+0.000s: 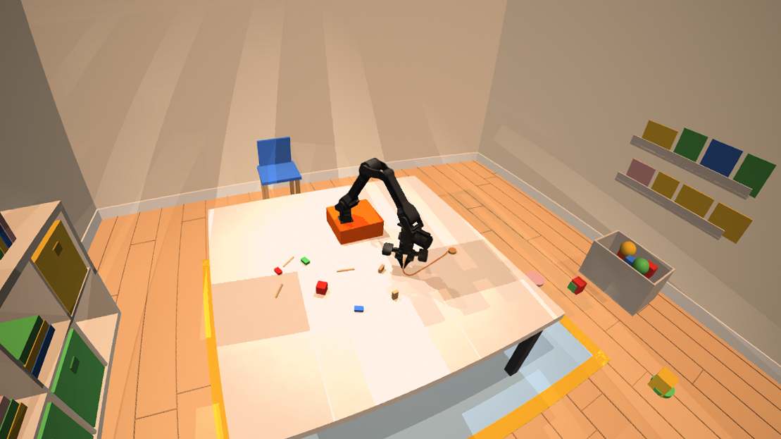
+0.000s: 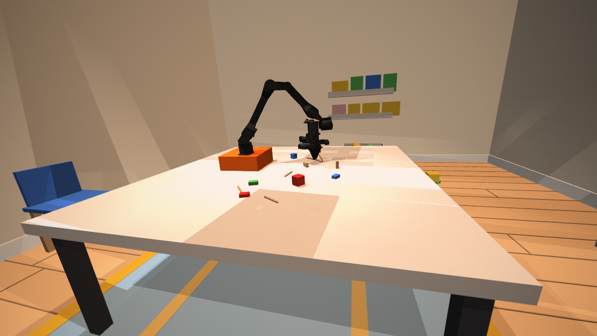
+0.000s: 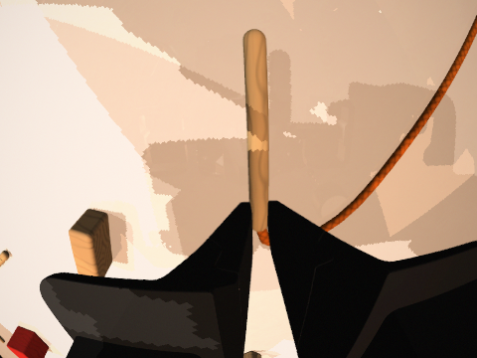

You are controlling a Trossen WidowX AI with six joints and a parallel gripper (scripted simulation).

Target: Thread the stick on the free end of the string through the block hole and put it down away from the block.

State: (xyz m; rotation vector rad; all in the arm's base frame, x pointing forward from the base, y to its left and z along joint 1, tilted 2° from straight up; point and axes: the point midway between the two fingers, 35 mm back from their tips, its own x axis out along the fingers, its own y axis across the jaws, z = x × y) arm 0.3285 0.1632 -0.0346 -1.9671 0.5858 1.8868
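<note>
My gripper tip is now 16 cm past the blue cube and 9 cm to the right of it. Also, from my gripper tip: thin wooden stick: 1 cm behind, 1 cm to the left; then round wooden button: 5 cm behind, 28 cm to the left, 1 cm below; then flat blue piece: 16 cm ahead, 25 cm to the right, 1 cm below.
</note>
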